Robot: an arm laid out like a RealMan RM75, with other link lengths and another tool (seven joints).
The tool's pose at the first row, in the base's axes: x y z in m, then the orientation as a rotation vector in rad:
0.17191, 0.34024, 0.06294, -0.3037, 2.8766, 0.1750
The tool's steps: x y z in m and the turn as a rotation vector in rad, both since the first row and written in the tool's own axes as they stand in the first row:
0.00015, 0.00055, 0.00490, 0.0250, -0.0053, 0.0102
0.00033, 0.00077, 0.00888, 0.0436, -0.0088, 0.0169
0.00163, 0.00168, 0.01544, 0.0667, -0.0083, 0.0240
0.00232, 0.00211, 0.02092, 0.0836, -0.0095, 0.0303
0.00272, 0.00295, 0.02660, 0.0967, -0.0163, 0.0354
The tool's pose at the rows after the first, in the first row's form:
0.17276, 0.34145, 0.05823, -0.2835, 2.8732, 0.1414
0.17344, 0.34220, 0.05437, -0.2699, 2.8707, 0.1162
0.17350, 0.34378, 0.04781, -0.2554, 2.8717, 0.0842
0.17400, 0.34485, 0.04240, -0.2431, 2.8708, 0.0612
0.17472, 0.34640, 0.03691, -0.2322, 2.8643, 0.0442

